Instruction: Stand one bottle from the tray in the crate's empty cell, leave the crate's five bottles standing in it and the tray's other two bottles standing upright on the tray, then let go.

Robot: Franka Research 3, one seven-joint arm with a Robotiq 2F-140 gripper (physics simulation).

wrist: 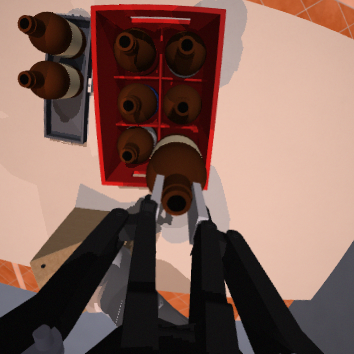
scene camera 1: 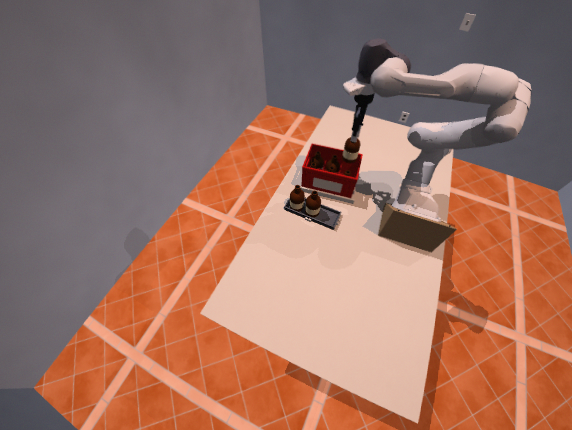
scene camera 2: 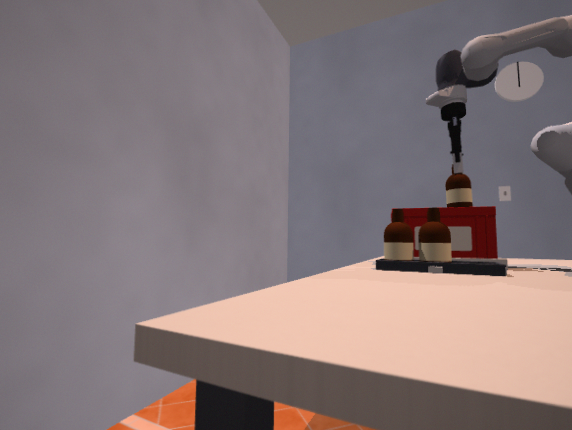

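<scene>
My gripper (scene camera 1: 354, 138) (scene camera 2: 457, 169) (wrist: 175, 189) is shut on the neck of a brown bottle (scene camera 1: 352, 149) (scene camera 2: 459, 190) (wrist: 176, 167) with a cream label. The bottle is upright, with its base about at rim height, over the corner cell of the red crate (scene camera 1: 331, 190) (scene camera 2: 484, 235) (wrist: 98, 100); it hides most of that cell in the wrist view. Five brown bottles stand in the crate's other cells in the wrist view. Two bottles (scene camera 1: 297, 198) (scene camera 2: 398, 242) (wrist: 50, 80) stand upright on the dark tray (scene camera 1: 327, 219) (scene camera 2: 480, 267) (wrist: 67, 122), beside the crate; the tray's end spot is bare.
The crate and tray stand on a pale table (scene camera 1: 325, 300) (scene camera 2: 350, 310) (wrist: 275, 150). A grey strip (scene camera 1: 345, 199) lies between crate and tray. A brown panel (scene camera 1: 415, 230) (wrist: 75, 235) stands by the arm's base. Thin red dividers (wrist: 160, 90) part the crate's cells.
</scene>
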